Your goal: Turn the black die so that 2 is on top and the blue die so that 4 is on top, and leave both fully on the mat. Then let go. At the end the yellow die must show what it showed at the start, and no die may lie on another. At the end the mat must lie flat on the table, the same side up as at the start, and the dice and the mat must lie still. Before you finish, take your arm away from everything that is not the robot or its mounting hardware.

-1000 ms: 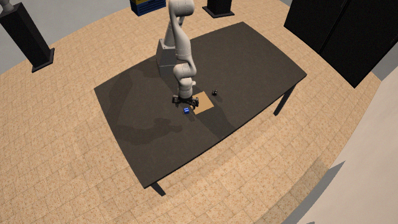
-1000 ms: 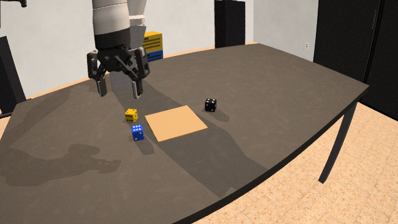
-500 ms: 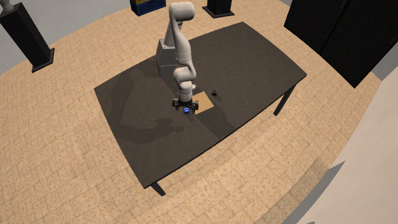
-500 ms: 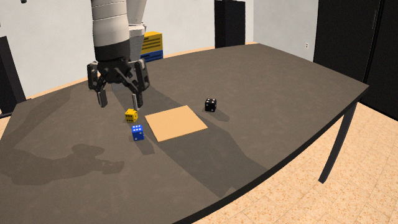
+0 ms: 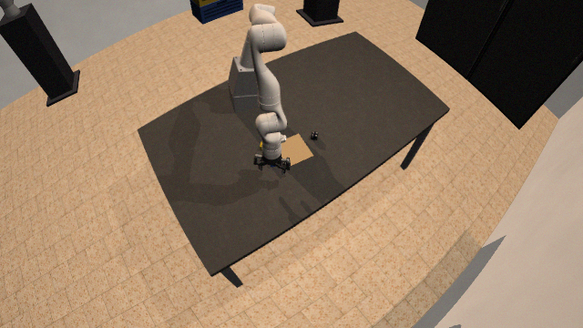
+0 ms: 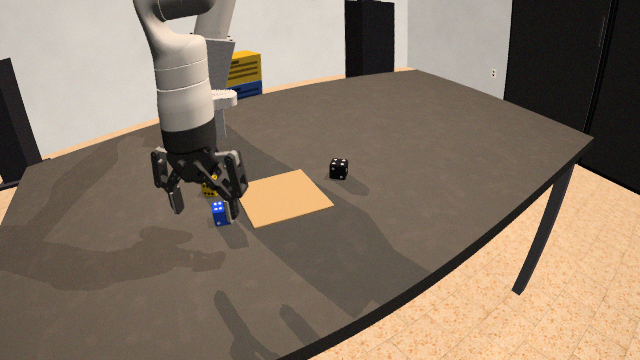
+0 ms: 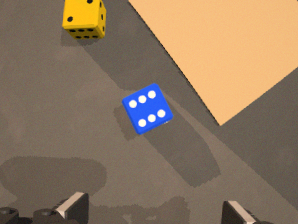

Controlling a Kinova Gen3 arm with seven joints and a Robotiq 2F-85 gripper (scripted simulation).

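My hand is 60 mm past the blue die, 30 mm to the right of it and 50 mm above it. From my hand the other things lie so: yellow die 160 mm behind, 30 mm to the left, 50 mm below; tan mat 90 mm behind, 140 mm to the left, 60 mm below; black die 120 mm behind, 270 mm to the left, 50 mm below.
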